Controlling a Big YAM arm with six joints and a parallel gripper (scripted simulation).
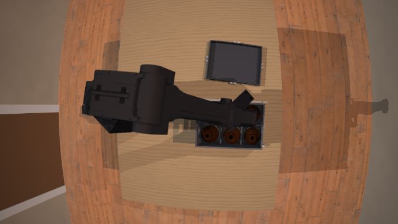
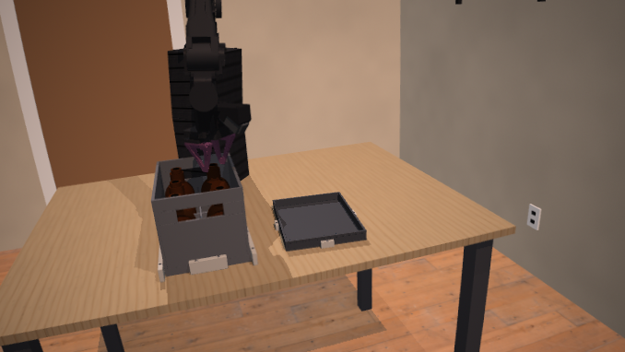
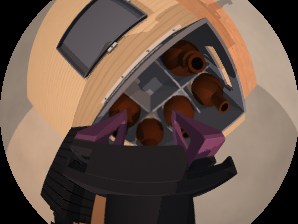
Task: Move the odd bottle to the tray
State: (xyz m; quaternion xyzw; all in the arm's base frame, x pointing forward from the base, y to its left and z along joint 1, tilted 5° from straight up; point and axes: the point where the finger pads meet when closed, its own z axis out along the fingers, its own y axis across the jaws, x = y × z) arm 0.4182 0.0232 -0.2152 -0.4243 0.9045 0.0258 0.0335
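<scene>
Now: hand 11 cm above the grey crate, 4 cm to the left of it and 1 cm short of it. The rest, counted from my hand: dark tray: 23 cm to the left, 18 cm below, 2 cm behind.
</scene>
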